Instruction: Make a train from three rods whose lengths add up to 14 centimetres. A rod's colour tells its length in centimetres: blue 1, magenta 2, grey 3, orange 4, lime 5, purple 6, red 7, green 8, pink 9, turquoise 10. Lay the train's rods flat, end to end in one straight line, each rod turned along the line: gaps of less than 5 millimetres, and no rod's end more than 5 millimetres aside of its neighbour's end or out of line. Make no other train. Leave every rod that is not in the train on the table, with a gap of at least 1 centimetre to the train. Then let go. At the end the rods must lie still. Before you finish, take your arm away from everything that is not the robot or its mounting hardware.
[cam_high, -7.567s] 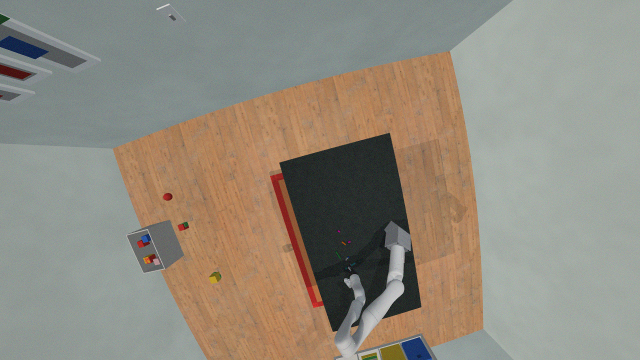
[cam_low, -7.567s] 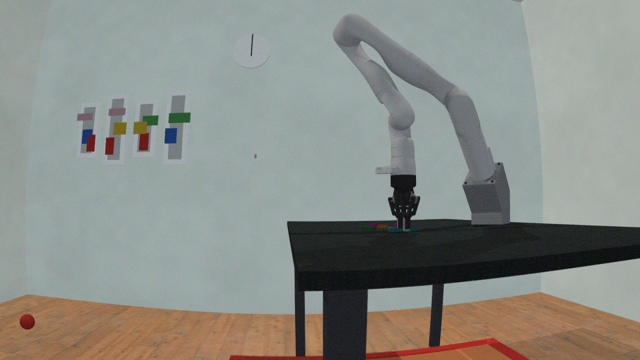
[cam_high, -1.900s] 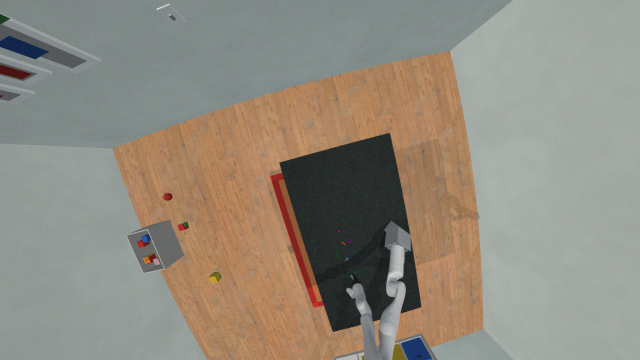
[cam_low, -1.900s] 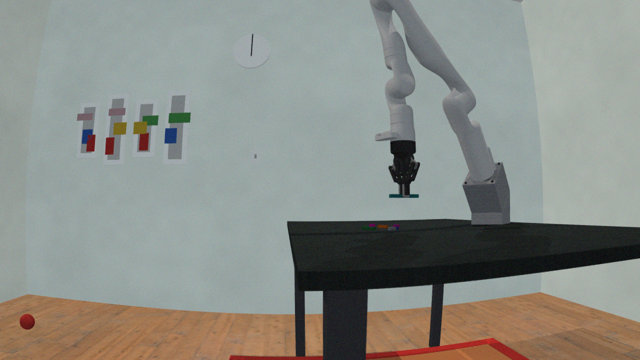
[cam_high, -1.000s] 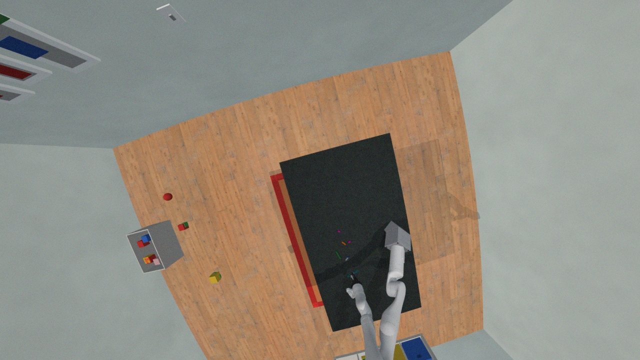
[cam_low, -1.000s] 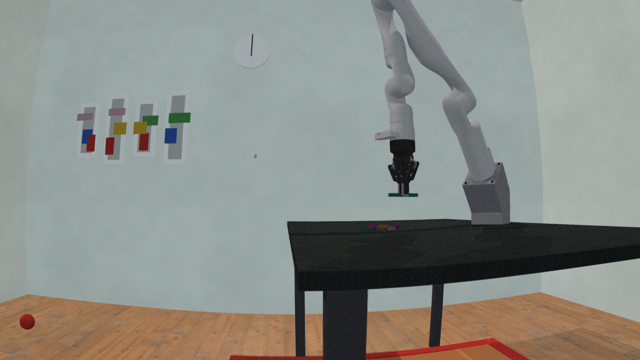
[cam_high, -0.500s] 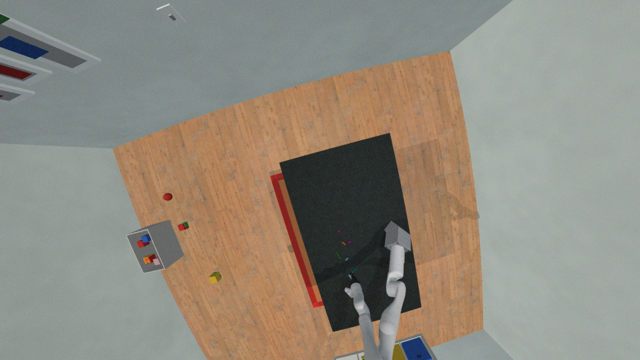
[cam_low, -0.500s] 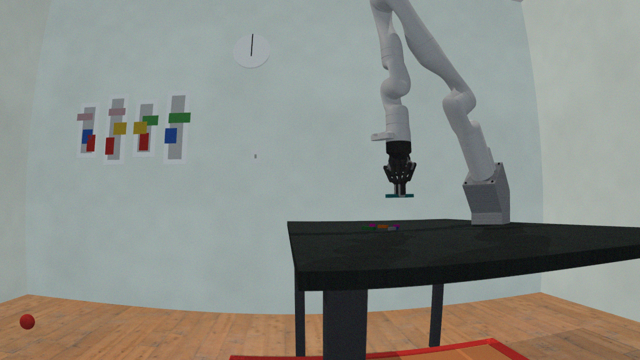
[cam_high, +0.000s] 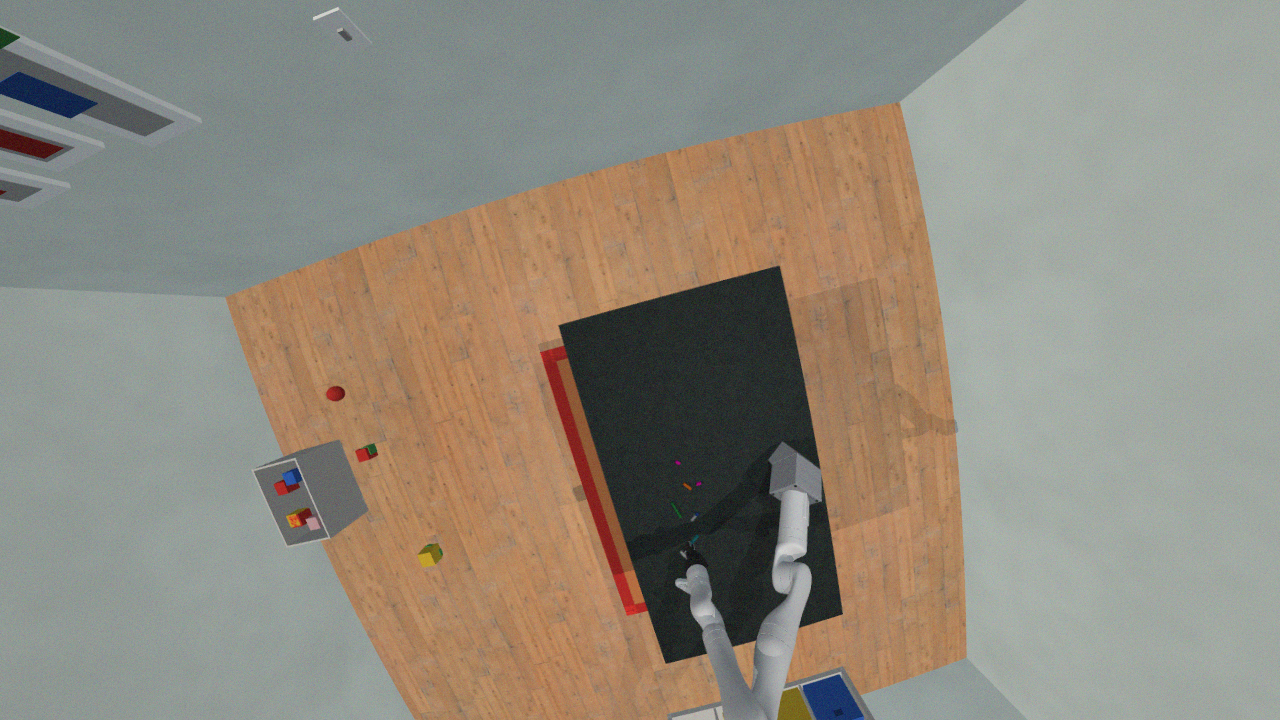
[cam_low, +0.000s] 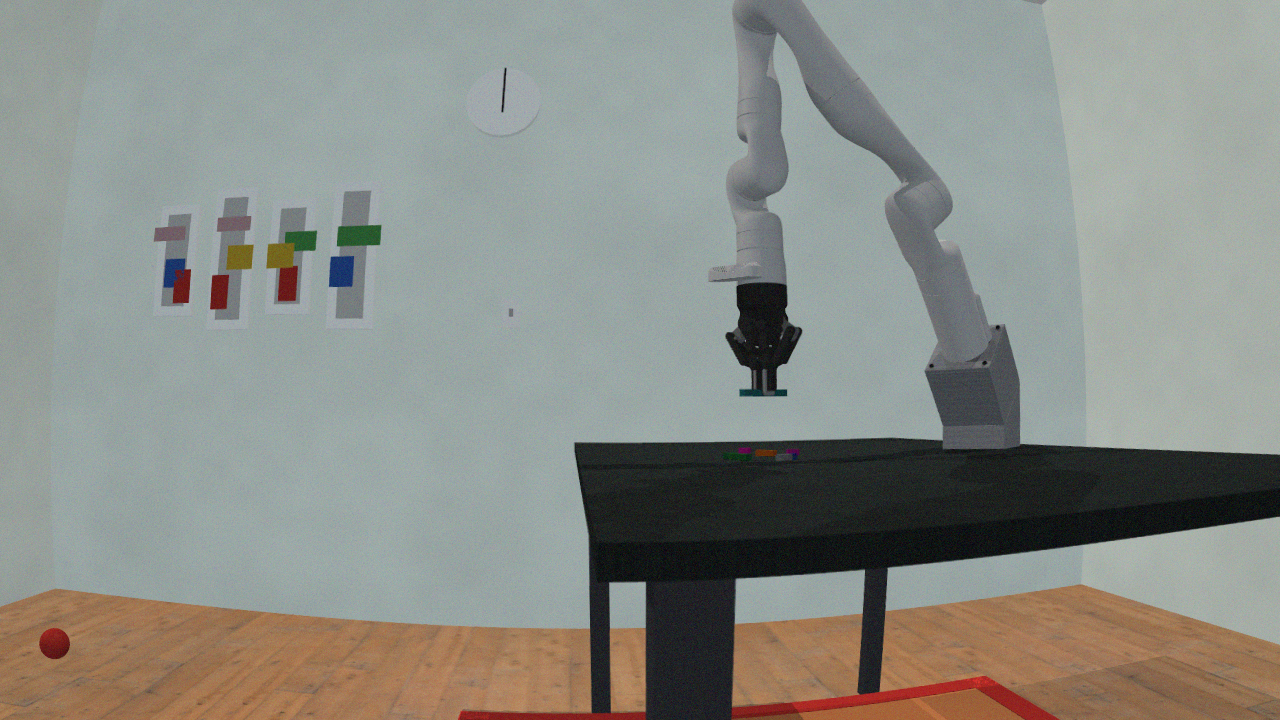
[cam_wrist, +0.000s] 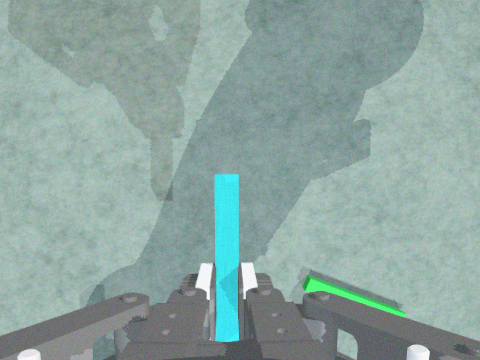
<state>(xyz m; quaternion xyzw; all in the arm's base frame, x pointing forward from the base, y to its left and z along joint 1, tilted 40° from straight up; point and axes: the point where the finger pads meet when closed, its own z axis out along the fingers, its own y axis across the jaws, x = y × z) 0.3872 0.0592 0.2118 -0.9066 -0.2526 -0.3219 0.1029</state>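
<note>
My hand is 110 mm above the grey rod, 50 mm to the left of it and 40 mm past it. Round my hand: green rod: 110 mm below, 100 mm to the right, 20 mm ahead; turquoise rod: 10 mm below; small blue rod: 110 mm below, 60 mm to the right, 60 mm behind.
</note>
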